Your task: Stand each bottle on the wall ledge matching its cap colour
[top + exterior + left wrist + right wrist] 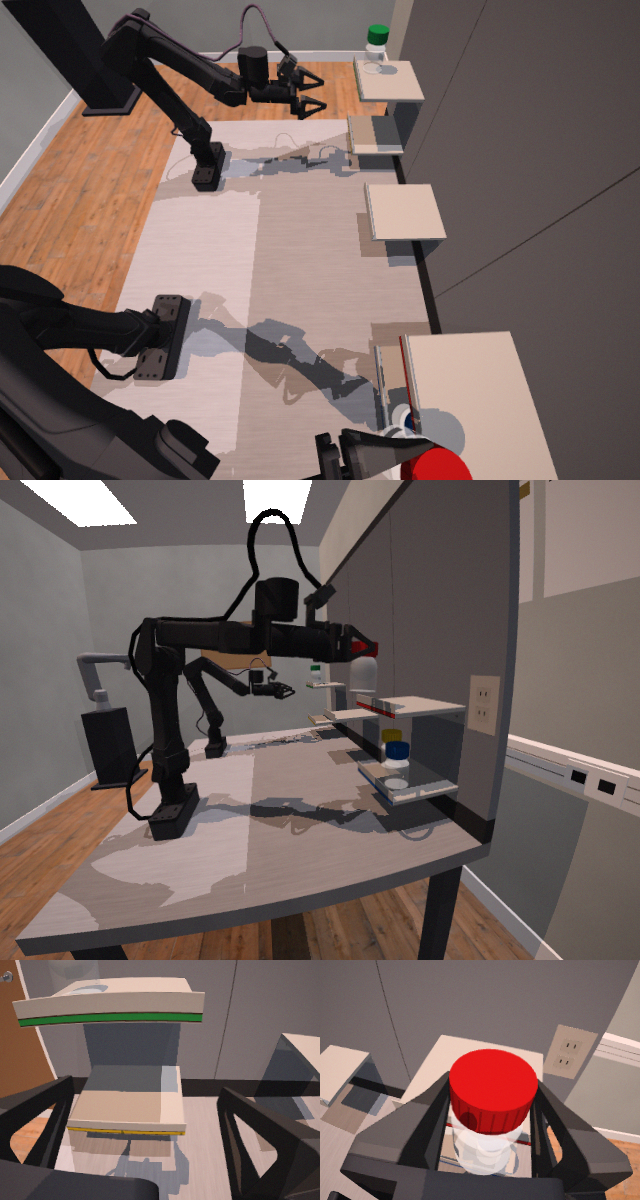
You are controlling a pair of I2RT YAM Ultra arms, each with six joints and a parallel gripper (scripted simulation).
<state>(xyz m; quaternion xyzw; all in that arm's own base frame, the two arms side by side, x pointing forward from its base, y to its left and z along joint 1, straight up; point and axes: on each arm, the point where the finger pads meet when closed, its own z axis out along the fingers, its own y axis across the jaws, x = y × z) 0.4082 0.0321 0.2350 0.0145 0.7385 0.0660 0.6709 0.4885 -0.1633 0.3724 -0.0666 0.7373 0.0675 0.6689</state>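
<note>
My right gripper is now 12 cm short of the yellow-capped bottle, 10 cm to the right of it and 27 cm above it. The rest, counted from my right hand: grey wall panel 22 cm ahead, 45 cm to the left, 3 cm above; then blue-capped bottle 8 cm ahead, 1 cm to the right, 27 cm below; then red-capped bottle 5 cm below.
</note>
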